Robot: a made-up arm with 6 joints.
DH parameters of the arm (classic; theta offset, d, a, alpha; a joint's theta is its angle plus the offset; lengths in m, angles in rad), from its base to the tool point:
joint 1: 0 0.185 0 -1.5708
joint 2: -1.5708 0 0.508 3.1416
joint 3: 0 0 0 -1.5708
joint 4: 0 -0.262 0 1.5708
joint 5: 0 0.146 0 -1.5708
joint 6: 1.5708 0 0 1.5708
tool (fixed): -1.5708 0 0 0
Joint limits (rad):
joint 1: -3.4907..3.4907
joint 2: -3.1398..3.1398
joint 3: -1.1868..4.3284
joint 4: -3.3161..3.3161
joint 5: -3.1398..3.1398
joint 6: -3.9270..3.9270
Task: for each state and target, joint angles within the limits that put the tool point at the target. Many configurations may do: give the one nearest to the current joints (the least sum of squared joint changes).
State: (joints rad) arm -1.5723 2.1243 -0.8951 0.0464 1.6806 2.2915
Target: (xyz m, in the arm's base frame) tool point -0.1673 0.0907 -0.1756
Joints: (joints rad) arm -1.3681 2.9417 -0.7916 0.0731 1.6806 2.2915
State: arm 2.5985 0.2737 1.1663 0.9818 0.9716 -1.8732
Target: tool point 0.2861 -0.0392 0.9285
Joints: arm 2.7188 -0.2892 1.3243 0.9775 0.9716 -1.8732
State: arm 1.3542 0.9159 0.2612 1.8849 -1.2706 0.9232
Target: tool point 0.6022 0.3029 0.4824
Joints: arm 0.4393 0.8377 0.1900 1.6947 -1.2706 0.9232
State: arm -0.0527 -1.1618 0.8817 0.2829 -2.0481 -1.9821
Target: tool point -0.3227 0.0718 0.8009
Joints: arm -0.6737 -0.7815 0.4978 0.1037 -2.0481 -1.9821
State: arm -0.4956 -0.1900 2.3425 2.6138 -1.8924 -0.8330
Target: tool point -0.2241 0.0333 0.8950
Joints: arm 0.2759 -0.0105 1.9381 2.2621 -1.8924 -0.8330
